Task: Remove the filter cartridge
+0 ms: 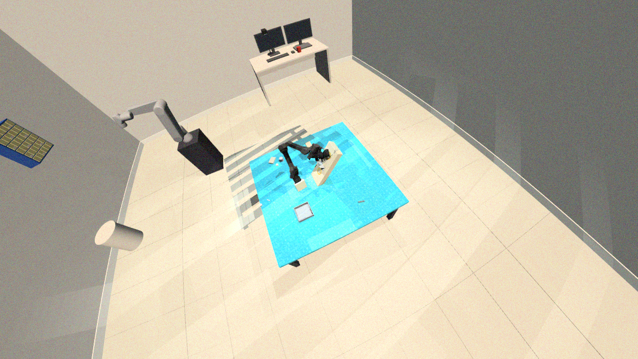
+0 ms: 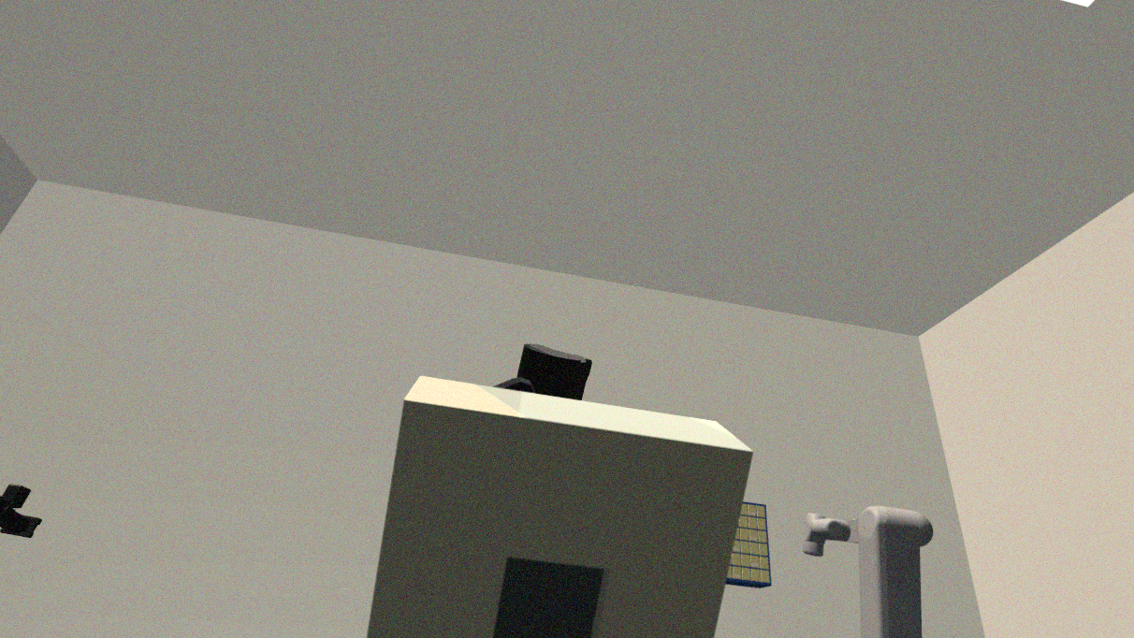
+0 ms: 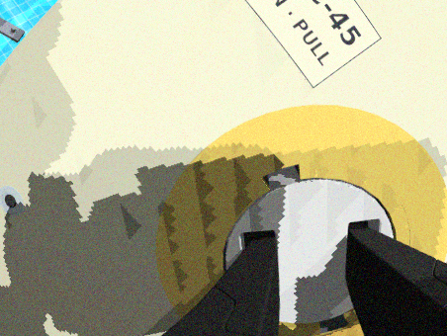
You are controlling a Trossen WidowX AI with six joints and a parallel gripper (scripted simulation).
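Now: the white round filter cartridge 1 cm ahead of my gripper tip and 1 cm below it. Also, from my gripper tip: grey tray (41 cm behind, 32 cm to the right, 26 cm below).
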